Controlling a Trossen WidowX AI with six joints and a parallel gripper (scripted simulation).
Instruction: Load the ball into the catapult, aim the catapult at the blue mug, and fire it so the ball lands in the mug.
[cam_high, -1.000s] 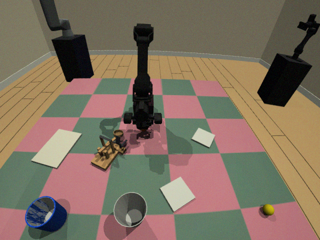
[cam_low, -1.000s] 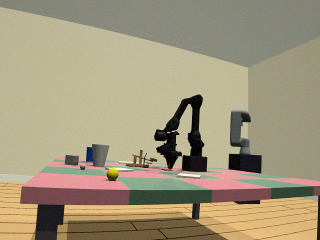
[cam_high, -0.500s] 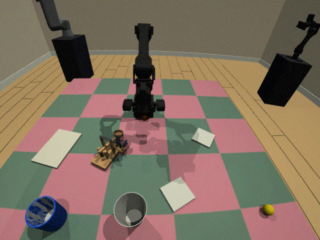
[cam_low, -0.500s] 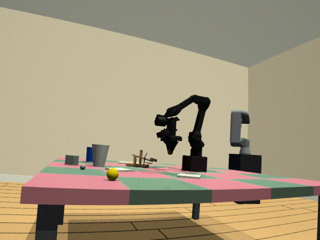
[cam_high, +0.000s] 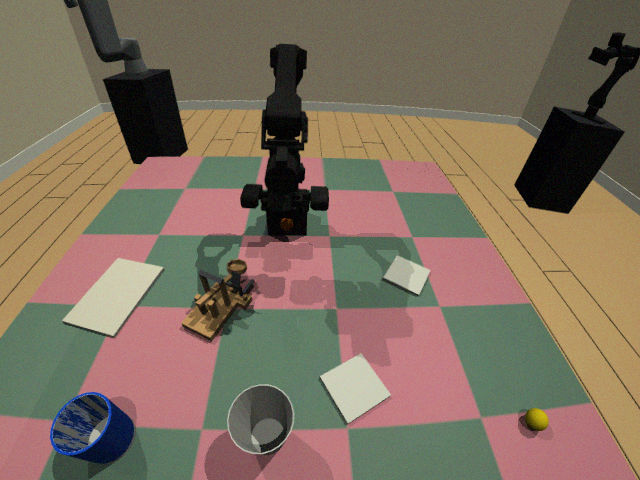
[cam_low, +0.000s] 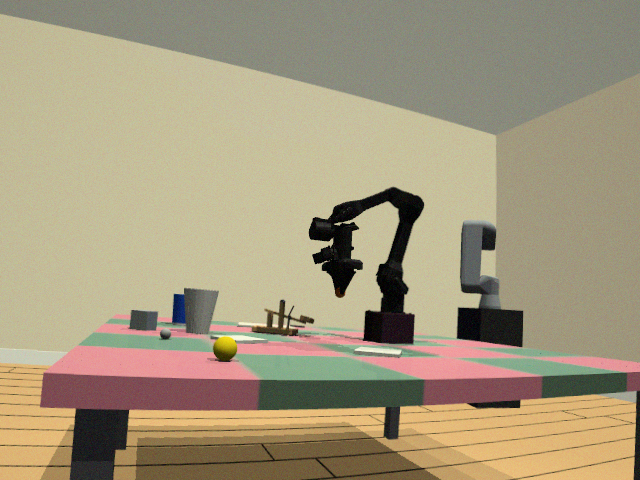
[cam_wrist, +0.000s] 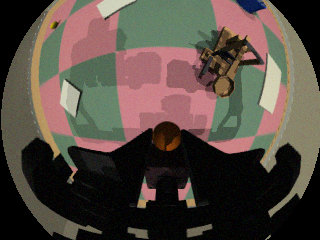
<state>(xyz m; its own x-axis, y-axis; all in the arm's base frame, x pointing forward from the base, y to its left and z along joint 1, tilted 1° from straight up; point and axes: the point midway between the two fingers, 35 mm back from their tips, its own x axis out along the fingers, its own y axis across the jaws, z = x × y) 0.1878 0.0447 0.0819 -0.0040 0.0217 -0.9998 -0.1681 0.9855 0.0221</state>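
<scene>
Right now the wooden catapult is 14 cm ahead of my gripper tip, 10 cm to the right of it and 8 cm below it. Also, from my gripper tip: blue mug: 47 cm ahead, 21 cm to the right, 11 cm below; grey cup: 40 cm ahead, 6 cm to the left, 11 cm below; orange ball: 1 cm above.
</scene>
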